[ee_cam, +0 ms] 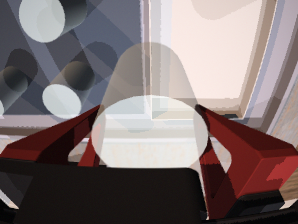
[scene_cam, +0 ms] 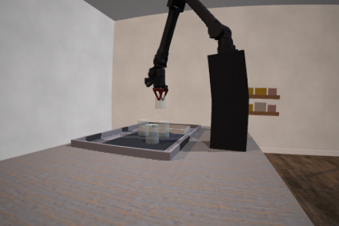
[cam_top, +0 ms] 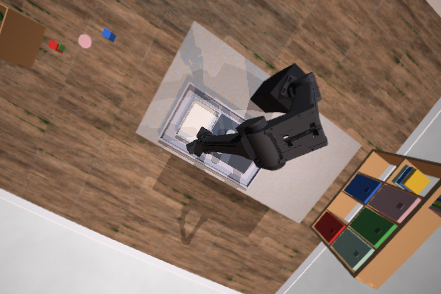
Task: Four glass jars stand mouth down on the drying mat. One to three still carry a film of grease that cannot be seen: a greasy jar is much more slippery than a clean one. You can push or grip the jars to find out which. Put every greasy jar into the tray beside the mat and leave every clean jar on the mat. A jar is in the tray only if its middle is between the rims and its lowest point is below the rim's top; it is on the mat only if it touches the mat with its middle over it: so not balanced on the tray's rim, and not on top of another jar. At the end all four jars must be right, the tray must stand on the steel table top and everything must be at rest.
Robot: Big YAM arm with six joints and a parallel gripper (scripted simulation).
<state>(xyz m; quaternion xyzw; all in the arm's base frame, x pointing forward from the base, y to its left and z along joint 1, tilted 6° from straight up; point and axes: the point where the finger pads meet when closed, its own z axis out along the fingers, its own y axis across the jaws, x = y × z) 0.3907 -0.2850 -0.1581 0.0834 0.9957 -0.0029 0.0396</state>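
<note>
Right now the pale tray is 2 cm behind my hand, 10 cm to the right of it and 21 cm below it. Also, from my hand: dark drying mat 2 cm ahead, 22 cm to the left, 21 cm below.
</note>
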